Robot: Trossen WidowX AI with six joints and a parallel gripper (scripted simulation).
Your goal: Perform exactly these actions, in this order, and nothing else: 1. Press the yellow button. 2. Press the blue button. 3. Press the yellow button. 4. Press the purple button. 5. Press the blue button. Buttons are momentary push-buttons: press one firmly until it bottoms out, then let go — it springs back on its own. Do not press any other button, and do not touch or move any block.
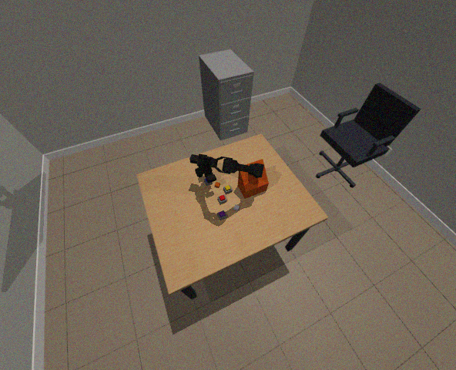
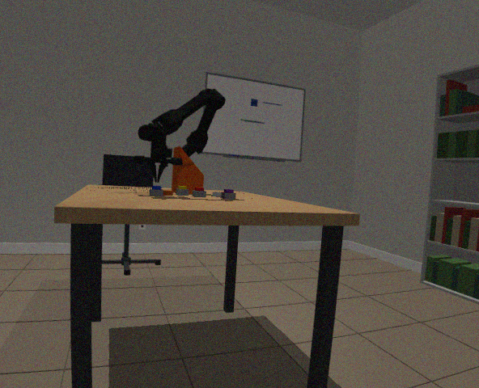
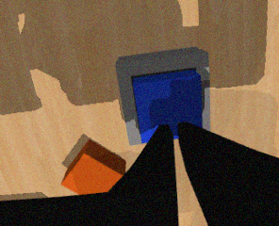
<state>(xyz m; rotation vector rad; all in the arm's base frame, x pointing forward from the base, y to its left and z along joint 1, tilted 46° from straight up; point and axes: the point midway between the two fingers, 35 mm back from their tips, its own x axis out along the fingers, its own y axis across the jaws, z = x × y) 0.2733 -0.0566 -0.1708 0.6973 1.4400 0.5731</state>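
Now: the blue button 20 mm below my gripper tip. Also, from my gripper tip: red button 20 mm behind, 180 mm to the left, 20 mm below; small orange block 40 mm behind, 50 mm to the left, 40 mm below; yellow button 90 mm behind, 130 mm to the left, 20 mm below.
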